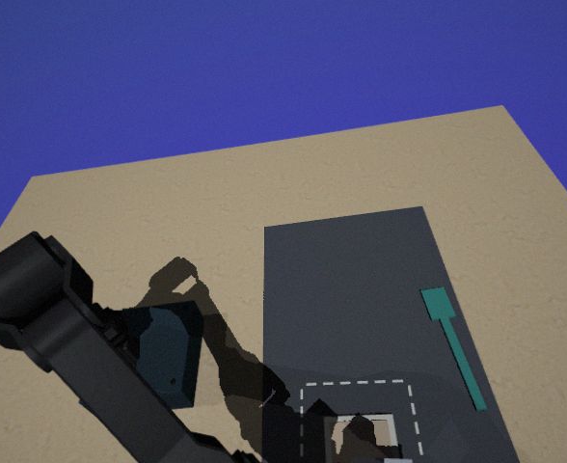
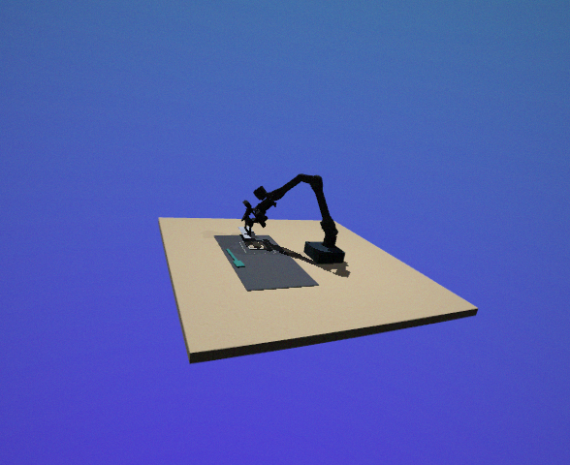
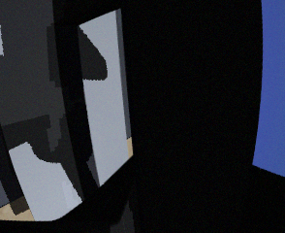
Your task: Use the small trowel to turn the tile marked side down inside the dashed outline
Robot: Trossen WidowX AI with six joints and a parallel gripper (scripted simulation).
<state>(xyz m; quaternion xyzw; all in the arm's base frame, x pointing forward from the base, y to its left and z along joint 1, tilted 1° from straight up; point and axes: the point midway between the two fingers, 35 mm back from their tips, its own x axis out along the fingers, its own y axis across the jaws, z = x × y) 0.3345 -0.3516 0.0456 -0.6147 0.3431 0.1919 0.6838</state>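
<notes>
My gripper tip is 290 mm to the right of the teal trowel, 180 mm short of it and 80 mm above it. Round my gripper tip: tile 150 mm to the left, 80 mm below, 20 mm behind; dark mat 290 mm to the left, 100 mm below, 40 mm ahead.
</notes>
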